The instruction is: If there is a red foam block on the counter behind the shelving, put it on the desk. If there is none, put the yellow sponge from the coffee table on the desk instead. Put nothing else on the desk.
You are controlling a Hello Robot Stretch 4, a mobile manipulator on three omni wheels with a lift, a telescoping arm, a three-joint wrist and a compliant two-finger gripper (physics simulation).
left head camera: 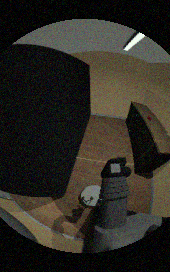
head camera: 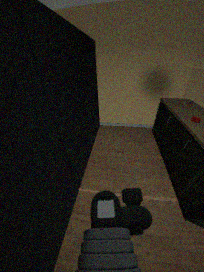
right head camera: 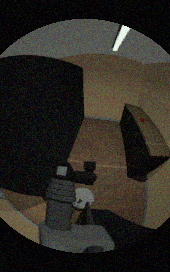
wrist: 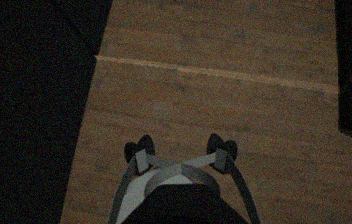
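Where they show: gripper, fingertip midpoint: (wrist: pixel 180 147); robot's base, origin of the base link: (left head camera: pixel 92 194) (right head camera: pixel 81 197).
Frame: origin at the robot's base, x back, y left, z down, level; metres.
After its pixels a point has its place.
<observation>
A small red block (head camera: pixel 196 119) {y -1.182, x -1.177, z -0.919 m} (left head camera: pixel 149 118) {y -1.185, x -1.168, z -0.909 m} (right head camera: pixel 142 120) {y -1.191, x -1.162, z -0.905 m} lies on top of the counter (head camera: pixel 176 103) {y -1.335, x -1.839, z -0.882 m} (left head camera: pixel 159 135) {y -1.151, x -0.711, z -0.882 m} (right head camera: pixel 157 142) {y -1.218, x -0.602, z -0.882 m}, which has dark fronts and stands at the right. The tall dark shelving (head camera: pixel 47 115) {y 0.399, x -0.781, z -1.216 m} (left head camera: pixel 45 115) {y 0.439, x -0.555, z -1.261 m} (right head camera: pixel 40 110) {y 0.412, x -0.715, z -1.262 m} (wrist: pixel 45 110) {y 0.458, x -0.442, z -0.314 m} fills the left side. My gripper (wrist: pixel 180 147) {y -0.087, x -0.258, z -0.899 m} is open, with bare floor showing between its fingertips. It is over the floor between the shelving and the counter, well away from the red block. The desk, the coffee table and the yellow sponge cannot be made out.
A wooden floor (head camera: pixel 127 155) {y -0.467, x -1.490, z 0.028 m} (wrist: pixel 200 110) {y -0.201, x -0.507, z 0.027 m} with a pale line across it runs between the shelving and the counter. A yellow wall (head camera: pixel 130 80) {y -0.640, x -2.572, z -1.151 m} closes the far end. The shelving's edge is close on the gripper's left. In the wrist view a dark edge of the counter (wrist: pixel 346 65) {y -1.034, x -0.740, z -0.035 m} shows at the right.
</observation>
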